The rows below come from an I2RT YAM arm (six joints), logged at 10 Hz.
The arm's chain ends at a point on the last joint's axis. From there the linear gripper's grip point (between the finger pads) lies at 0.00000 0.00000 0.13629 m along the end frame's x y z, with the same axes.
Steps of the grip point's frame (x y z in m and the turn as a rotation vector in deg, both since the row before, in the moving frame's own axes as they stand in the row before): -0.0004, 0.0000, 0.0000, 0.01, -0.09, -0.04; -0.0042, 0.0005, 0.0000, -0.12, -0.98, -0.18; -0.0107, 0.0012, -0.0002, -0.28, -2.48, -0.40; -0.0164, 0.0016, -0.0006, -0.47, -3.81, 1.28; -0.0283, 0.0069, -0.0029, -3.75, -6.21, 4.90; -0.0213, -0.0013, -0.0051, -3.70, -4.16, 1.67; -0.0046, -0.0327, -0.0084, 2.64, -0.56, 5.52; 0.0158, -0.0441, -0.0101, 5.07, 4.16, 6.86; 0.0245, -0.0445, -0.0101, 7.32, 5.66, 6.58; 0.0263, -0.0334, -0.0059, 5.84, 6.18, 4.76
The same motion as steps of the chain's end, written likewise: -0.0002, 0.0000, 0.0000, 0.01, -0.09, -0.04; -0.0019, 0.0002, 0.0000, -0.12, -0.98, -0.18; -0.0048, 0.0005, -0.0001, -0.28, -2.48, -0.40; -0.0073, 0.0006, -0.0003, -0.47, -3.81, 1.28; -0.0132, -0.0014, -0.0018, -3.75, -6.21, 4.90; -0.0113, -0.0099, -0.0045, -3.70, -4.16, 1.67; -0.0036, -0.0264, -0.0082, 2.64, -0.56, 5.52; 0.0052, -0.0327, -0.0092, 5.07, 4.16, 6.86; 0.0101, -0.0280, -0.0083, 7.32, 5.66, 6.58; 0.0111, -0.0202, -0.0044, 5.84, 6.18, 4.76
